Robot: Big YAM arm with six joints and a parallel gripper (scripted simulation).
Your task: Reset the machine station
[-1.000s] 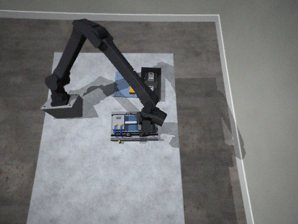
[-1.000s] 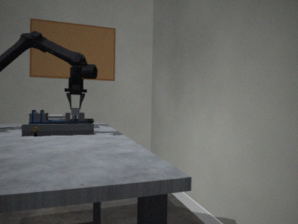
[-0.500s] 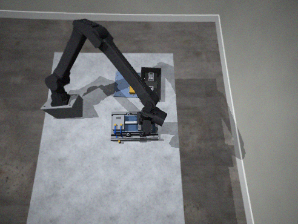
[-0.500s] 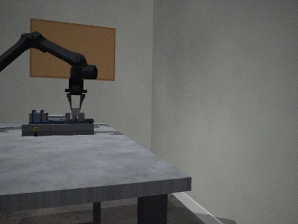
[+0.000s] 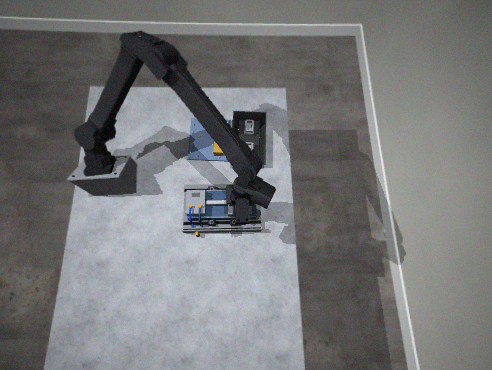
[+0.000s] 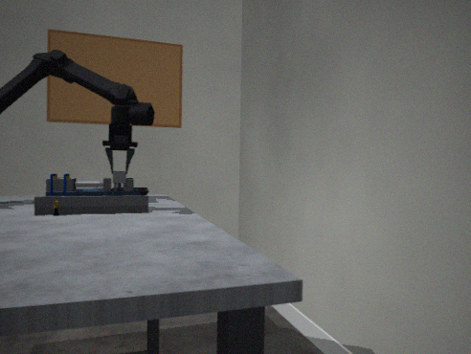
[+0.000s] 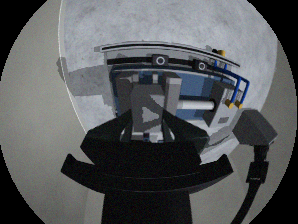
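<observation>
My gripper is now 20 mm above the gray block. From my hand the other things lie so: yellow brass blank 40 mm behind, 260 mm to the left, 90 mm below; then vise 70 mm behind, 20 mm to the left, 80 mm below; then blue infeed plate 70 mm behind, 320 mm to the left, 110 mm below.
</observation>
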